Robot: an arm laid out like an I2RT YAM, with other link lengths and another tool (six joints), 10 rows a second.
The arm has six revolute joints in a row. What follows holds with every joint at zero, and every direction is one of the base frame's.
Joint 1 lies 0.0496 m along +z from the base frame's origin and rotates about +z.
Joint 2 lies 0.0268 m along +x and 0.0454 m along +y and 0.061 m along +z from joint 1 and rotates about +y.
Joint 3 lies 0.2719 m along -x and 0.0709 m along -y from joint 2 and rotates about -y.
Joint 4 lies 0.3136 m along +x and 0.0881 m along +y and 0.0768 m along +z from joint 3 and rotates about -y.
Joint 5 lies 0.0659 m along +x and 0.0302 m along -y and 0.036 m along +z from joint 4 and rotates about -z.
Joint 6 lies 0.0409 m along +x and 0.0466 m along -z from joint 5 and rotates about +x.
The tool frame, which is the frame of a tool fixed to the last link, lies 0.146 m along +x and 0.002 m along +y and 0.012 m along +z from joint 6; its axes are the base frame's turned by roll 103.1, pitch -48.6 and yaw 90 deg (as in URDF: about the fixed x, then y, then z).
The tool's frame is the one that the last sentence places.
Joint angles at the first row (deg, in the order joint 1, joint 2, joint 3, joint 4, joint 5, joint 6):
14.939 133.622 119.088 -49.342 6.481 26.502
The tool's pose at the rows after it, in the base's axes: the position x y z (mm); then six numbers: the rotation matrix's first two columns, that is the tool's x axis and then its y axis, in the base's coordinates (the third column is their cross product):
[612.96, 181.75, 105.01, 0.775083, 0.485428, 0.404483, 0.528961, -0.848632, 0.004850]
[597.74, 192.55, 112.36, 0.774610, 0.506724, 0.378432, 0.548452, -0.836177, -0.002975]
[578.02, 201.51, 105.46, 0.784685, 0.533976, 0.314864, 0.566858, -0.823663, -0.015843]
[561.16, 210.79, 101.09, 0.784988, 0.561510, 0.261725, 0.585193, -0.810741, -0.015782]
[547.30, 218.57, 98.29, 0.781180, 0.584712, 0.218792, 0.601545, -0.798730, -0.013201]
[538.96, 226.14, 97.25, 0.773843, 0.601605, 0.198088, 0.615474, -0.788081, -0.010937]
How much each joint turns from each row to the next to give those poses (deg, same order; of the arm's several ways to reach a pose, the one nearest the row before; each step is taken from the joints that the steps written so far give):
0.874 -2.995 -0.003 -2.665 -0.022 -0.023
1.334 -1.201 0.024 -2.908 0.021 0.000
1.465 0.022 -0.022 -3.891 0.394 0.001
1.638 0.022 -0.019 -3.017 0.918 -0.001
1.443 0.021 -0.004 -2.381 0.852 0.001
1.137 0.001 0.002 -1.137 0.459 0.000

